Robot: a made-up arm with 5 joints. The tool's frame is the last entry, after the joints. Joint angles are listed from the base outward. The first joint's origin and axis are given. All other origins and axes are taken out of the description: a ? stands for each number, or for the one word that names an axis. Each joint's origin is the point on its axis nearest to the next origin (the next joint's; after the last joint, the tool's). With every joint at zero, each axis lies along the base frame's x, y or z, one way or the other. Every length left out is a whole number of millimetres.
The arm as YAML. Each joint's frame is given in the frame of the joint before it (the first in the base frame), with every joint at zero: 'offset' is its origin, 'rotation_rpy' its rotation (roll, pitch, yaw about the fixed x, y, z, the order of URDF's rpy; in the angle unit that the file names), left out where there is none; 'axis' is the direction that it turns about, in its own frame. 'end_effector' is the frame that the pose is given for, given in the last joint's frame.
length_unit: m
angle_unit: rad
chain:
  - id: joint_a
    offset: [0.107, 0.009, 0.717]
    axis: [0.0, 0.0, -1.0]
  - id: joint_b
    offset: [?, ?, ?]
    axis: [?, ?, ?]
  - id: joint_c
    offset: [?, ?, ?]
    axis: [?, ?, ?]
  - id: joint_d
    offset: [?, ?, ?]
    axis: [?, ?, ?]
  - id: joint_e
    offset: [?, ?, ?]
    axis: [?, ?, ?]
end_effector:
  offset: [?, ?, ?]
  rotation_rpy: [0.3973, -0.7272, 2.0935]
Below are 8 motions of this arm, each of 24 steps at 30 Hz.
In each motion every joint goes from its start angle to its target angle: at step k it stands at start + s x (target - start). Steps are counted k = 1, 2, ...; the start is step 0. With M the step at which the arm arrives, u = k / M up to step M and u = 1 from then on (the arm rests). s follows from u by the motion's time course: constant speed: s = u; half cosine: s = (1 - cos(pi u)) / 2; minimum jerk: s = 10 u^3 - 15 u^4 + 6 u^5.
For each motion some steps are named. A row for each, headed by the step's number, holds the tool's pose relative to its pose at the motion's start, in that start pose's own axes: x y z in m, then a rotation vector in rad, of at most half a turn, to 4 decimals.
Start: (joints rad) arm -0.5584 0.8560 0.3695 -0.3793 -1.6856
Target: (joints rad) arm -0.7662 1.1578 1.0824 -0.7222 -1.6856
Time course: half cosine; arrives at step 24
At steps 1, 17, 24:
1: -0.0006 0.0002 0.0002 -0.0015 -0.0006 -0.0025
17: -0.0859 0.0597 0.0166 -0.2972 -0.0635 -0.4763
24: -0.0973 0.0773 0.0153 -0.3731 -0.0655 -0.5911

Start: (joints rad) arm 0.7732 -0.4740 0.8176 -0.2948 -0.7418
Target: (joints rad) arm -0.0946 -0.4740 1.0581 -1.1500 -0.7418
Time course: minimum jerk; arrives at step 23
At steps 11, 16, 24:
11: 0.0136 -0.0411 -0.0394 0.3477 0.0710 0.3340
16: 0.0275 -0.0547 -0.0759 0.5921 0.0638 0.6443
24: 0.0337 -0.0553 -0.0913 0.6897 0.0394 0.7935

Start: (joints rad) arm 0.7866 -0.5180 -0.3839 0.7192 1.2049
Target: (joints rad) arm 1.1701 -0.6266 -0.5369 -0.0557 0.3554
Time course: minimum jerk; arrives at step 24
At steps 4, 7, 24:
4: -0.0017 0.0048 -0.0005 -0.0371 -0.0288 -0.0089
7: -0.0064 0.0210 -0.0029 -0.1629 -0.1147 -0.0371
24: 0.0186 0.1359 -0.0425 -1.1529 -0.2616 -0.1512

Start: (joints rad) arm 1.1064 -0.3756 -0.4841 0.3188 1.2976
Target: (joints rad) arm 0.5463 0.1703 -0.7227 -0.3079 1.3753
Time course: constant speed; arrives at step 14
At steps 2, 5, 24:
2: 0.0060 -0.0147 0.0127 -0.0792 0.0240 0.0285
5: 0.0205 -0.0349 0.0318 -0.1989 0.0526 0.0719
24: 0.0996 -0.0729 0.0820 -0.5581 0.0836 0.2100

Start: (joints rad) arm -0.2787 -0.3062 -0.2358 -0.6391 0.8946
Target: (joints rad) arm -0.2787 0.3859 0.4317 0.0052 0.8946
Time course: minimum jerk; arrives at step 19
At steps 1, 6, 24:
1: 0.0000 -0.0004 -0.0003 0.0025 -0.0005 0.0009
6: 0.0046 -0.0511 -0.0447 0.3416 -0.0748 0.1205
24: 0.0832 -0.0920 -0.2931 1.8508 -0.4050 0.6528

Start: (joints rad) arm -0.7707 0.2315 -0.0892 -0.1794 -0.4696
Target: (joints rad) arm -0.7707 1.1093 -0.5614 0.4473 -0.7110
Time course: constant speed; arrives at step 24
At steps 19, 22, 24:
19: -0.2022 -0.0474 -0.0289 0.0888 -0.7198 -0.4199
22: -0.2328 -0.0460 -0.0437 0.0915 -0.8291 -0.4949
24: -0.2524 -0.0437 -0.0548 0.0917 -0.9009 -0.5464

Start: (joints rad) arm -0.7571 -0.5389 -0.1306 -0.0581 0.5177
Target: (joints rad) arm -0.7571 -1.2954 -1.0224 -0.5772 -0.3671
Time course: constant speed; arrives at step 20
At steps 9, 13, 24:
9: 0.0811 0.1755 -0.0073 -0.9441 0.3025 0.3379
13: 0.1141 0.2433 -0.0545 -1.2920 0.5353 0.5502
24: 0.1519 0.3175 -0.1801 -1.7254 1.1225 0.9525

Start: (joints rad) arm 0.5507 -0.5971 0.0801 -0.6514 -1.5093
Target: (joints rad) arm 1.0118 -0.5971 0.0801 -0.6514 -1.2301
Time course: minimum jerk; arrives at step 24
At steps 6, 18, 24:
6: 0.0044 -0.0008 -0.0003 0.0141 0.0612 -0.0414
18: 0.0353 -0.0099 -0.0090 0.1107 0.5236 -0.3706
24: 0.0388 -0.0115 -0.0109 0.1217 0.5831 -0.4152

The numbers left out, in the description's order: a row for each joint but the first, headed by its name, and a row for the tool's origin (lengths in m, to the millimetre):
joint_b: xyz 0.051 -0.05 0.0, axis 0.0 1.0 0.0
joint_c: xyz 0.033 0.0 0.193, axis 0.0 1.0 0.0
joint_d: xyz 0.085 0.0 0.0, axis 0.0 1.0 0.0
joint_e: xyz 0.077 0.0 0.023, axis -1.0 0.0 0.0
tool: xyz 0.0 0.0 0.019

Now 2 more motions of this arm.
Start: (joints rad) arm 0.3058 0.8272 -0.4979 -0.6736 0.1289
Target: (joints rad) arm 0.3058 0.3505 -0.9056 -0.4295 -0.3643
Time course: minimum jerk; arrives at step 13
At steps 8, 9, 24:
8: 0.0876 0.0785 0.0814 -0.4091 0.0870 0.3887
9: 0.1034 0.0949 0.0897 -0.4659 0.1077 0.4624
24: 0.1269 0.1205 0.0990 -0.5428 0.1414 0.5747

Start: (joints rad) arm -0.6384 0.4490 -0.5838 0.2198 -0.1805
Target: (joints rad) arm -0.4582 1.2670 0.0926 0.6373 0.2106
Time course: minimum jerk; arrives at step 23
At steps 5, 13, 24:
5: -0.0280 -0.0118 -0.0044 0.0728 -0.0842 -0.0865
13: -0.2165 -0.0372 -0.1115 0.7071 -0.7593 -0.5995
24: -0.2783 0.0002 -0.2282 1.2118 -1.2678 -0.7503

